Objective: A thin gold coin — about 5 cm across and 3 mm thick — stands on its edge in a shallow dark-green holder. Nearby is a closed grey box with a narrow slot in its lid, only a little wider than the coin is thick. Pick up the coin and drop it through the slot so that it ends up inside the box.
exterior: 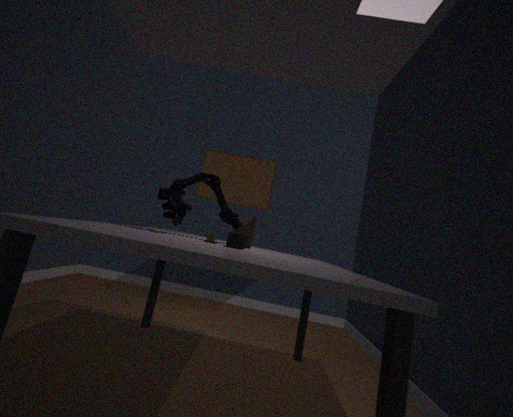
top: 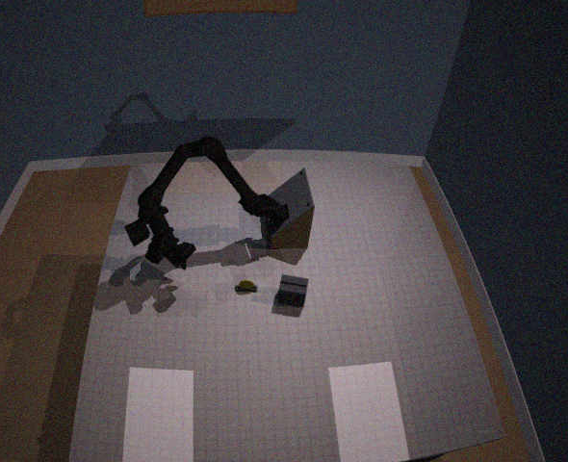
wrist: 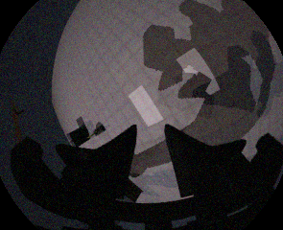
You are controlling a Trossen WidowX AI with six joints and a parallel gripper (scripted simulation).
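The gold coin is 21 cm to the left of my gripper tip, 5 cm ahead of it and 3 cm below it.
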